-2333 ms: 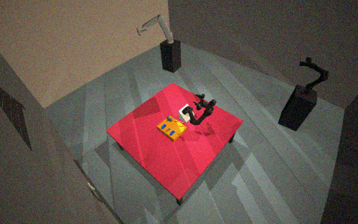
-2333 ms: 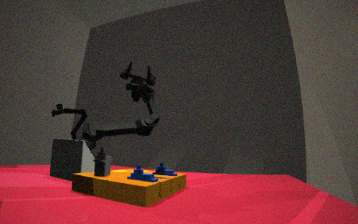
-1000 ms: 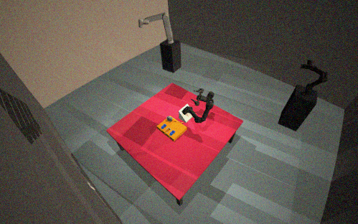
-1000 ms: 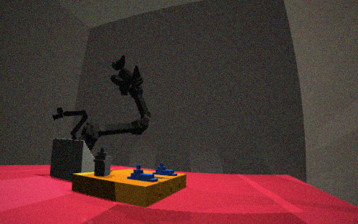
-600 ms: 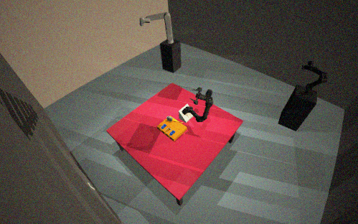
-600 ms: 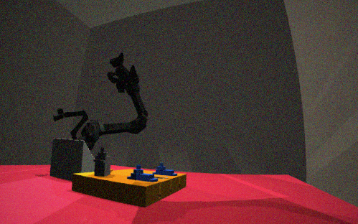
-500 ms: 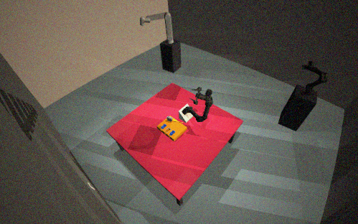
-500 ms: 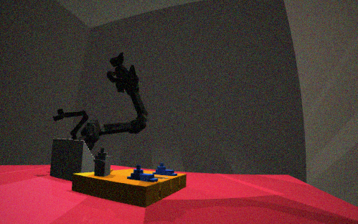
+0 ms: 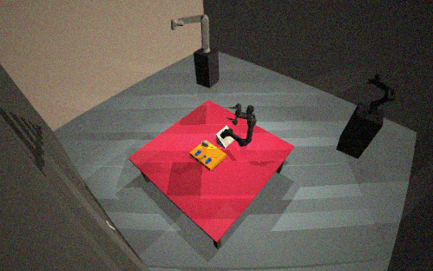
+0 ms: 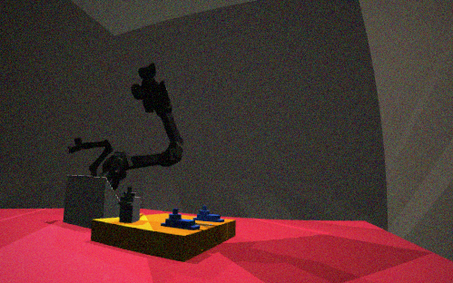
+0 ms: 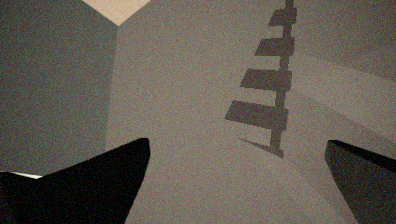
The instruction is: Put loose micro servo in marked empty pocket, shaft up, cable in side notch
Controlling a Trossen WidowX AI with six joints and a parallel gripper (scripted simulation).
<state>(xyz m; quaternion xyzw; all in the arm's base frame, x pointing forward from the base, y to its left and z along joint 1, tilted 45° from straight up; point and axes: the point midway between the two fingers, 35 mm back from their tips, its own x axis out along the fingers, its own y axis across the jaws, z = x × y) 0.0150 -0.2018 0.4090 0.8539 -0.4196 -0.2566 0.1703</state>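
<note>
The yellow-orange deck lies 520 mm below my gripper tip, 130 mm to the right of it and 120 mm ahead of it.
</note>
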